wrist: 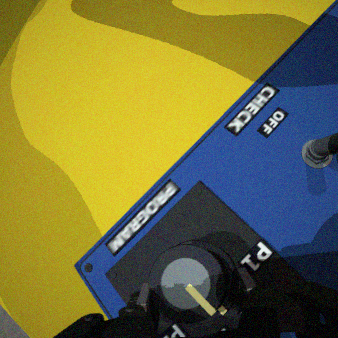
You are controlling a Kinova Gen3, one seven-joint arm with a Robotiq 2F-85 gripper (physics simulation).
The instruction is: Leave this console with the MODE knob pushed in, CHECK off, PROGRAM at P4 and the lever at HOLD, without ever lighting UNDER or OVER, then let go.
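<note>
The PROGRAM knob (185, 280), dark and round with a grey cap, is at the bottom centre of the wrist view. Its pale yellow pointer line aims to the lower right, close to a small yellow mark. The P1 label (256, 257) is right of the knob; part of another label starting with P shows below it. My gripper (195, 289) is shut on the PROGRAM knob, one fingertip on each side. The CHECK switch (316, 153) is at the right edge, its dark tip partly cut off, with the OFF label (272, 122) above left. The MODE knob, lever and UNDER and OVER lights do not show.
The blue console panel (215, 160) runs diagonally from the lower left to the upper right, with a corner screw (88, 268) at its left corner. A dark square plate (200, 200) lies around the knob. A yellow surface (115, 110) with darker patches lies beyond the console's edge.
</note>
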